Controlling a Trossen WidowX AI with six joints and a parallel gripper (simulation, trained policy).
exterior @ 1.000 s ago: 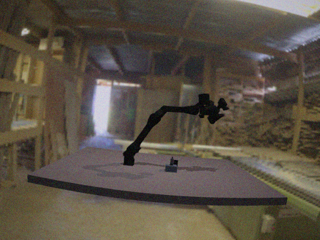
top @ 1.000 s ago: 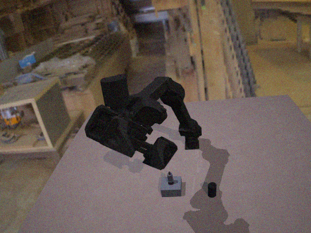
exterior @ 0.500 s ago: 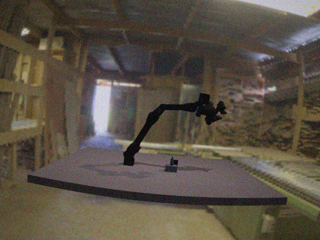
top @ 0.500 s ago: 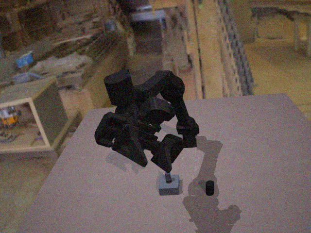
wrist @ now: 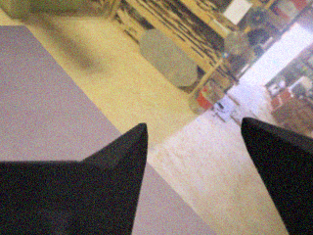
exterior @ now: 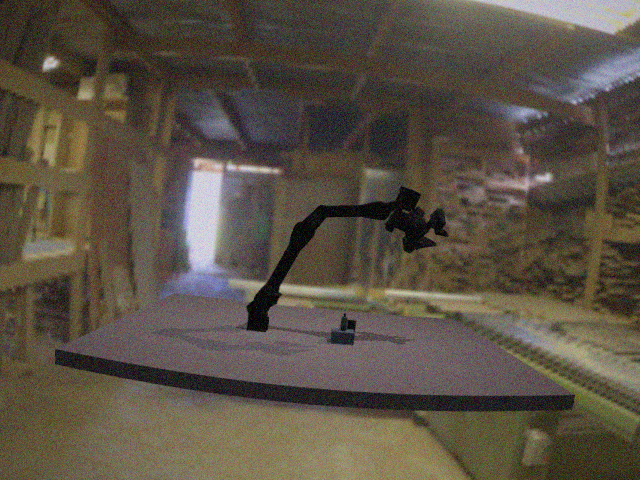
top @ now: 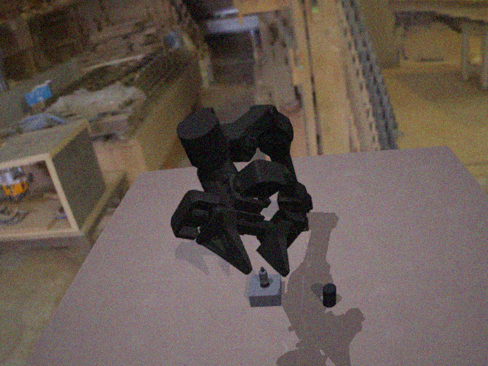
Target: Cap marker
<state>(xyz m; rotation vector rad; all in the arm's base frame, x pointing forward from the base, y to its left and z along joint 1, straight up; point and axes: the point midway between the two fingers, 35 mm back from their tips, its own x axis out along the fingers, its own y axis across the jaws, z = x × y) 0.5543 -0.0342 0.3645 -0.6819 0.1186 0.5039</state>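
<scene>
Right now the marker cap is 27 cm behind my gripper tip, 9 cm to the left of it and 33 cm below it. From my gripper tip the other things lie so: grey holder block 30 cm behind, 6 cm to the right, 34 cm below.
</scene>
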